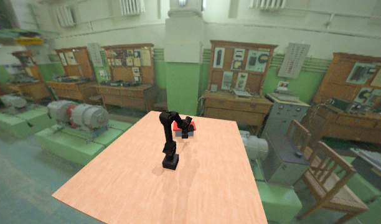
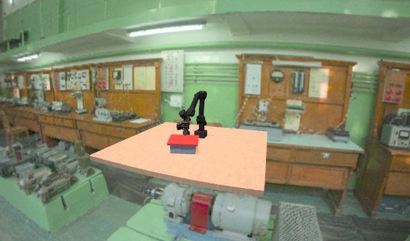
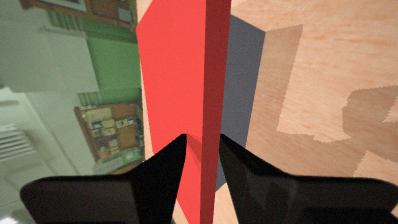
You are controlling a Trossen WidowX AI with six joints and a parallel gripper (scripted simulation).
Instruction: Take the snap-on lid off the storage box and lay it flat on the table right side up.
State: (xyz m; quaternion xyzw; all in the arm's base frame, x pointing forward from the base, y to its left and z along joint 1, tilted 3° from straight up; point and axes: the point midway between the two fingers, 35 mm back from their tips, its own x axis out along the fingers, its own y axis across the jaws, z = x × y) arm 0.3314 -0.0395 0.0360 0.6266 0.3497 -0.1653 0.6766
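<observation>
Now: gripper tip 70 mm short of the red lid and 20 mm to the right of it. From my gripper tip the other things lie so: storage box: 70 mm ahead, 50 mm below, 20 mm to the left.
</observation>
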